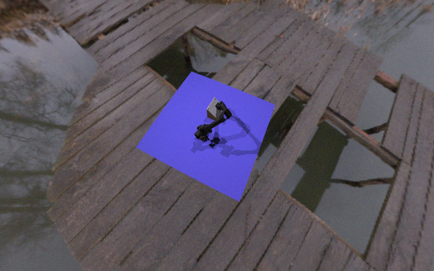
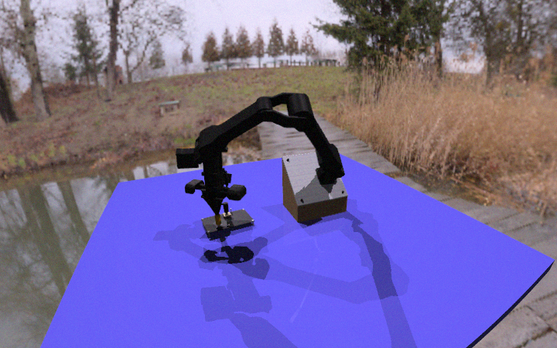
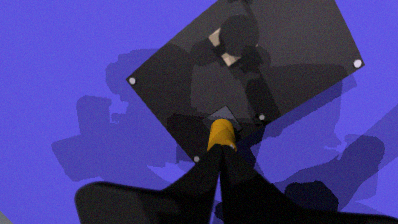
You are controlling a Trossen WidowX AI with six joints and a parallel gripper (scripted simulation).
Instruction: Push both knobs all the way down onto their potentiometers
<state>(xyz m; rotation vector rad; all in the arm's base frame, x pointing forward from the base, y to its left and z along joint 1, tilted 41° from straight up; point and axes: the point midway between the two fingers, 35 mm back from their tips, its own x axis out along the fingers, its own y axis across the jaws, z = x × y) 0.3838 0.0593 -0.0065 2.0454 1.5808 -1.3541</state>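
My gripper tip is now 10 mm above the orange knob. The rest, counted from my gripper tip: black knob (60 mm to the right, 30 mm behind, 10 mm below).
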